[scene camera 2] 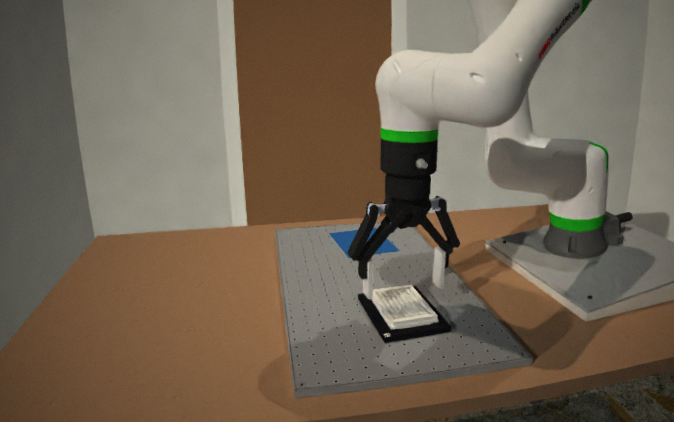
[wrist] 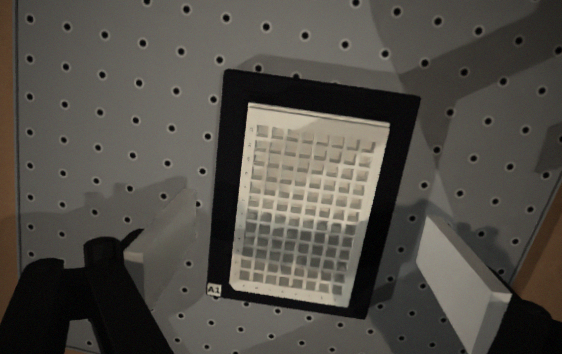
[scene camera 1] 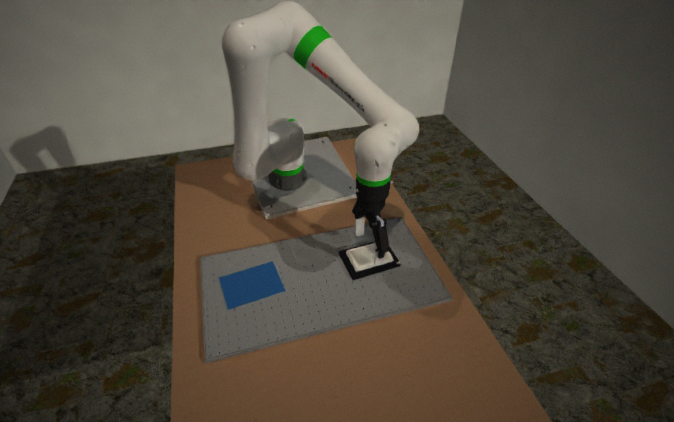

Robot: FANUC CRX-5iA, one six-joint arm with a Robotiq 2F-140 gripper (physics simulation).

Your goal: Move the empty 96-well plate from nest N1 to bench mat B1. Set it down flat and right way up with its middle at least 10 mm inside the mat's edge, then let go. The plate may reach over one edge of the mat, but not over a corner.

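Observation:
The pale 96-well plate lies flat, wells up, in the black nest N1, whose label A1 shows in the wrist view. My gripper is open and empty, pointing down above the nest. Its pale fingertips stand wide apart, one toward each long side of the plate in the wrist view; their exact height over the nest is hard to tell. The blue bench mat B1 lies flat and bare, well away from the nest.
A grey perforated board carries the nest and the mat. It lies on the brown table. The arm's base stands on a pale plate behind the board in scene camera 1.

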